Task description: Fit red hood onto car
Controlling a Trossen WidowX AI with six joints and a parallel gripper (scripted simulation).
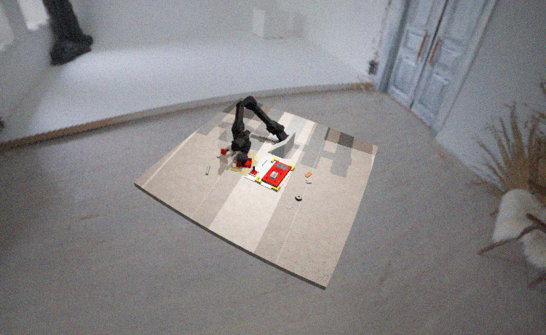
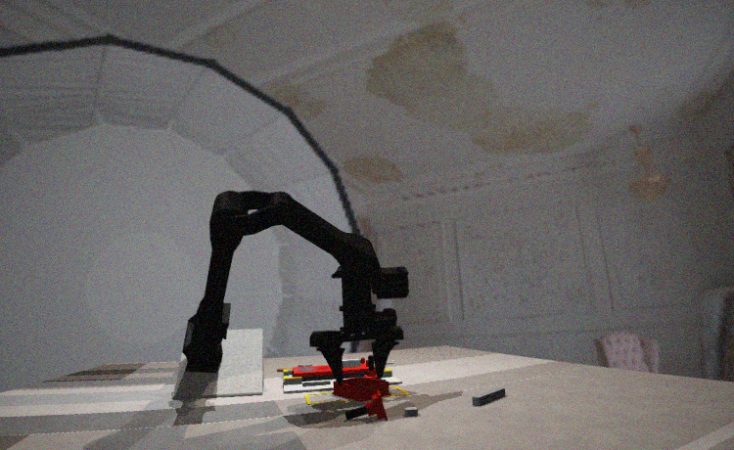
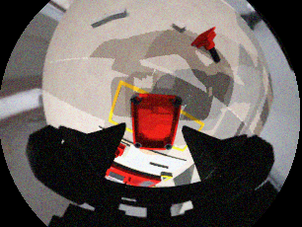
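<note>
My gripper tip is 20 mm above the red hood. The rest, counted from my gripper tip: black-and-white wheel (70 mm ahead, 430 mm to the left, 20 mm below); grey engine block (10 mm ahead, 230 mm to the left).
</note>
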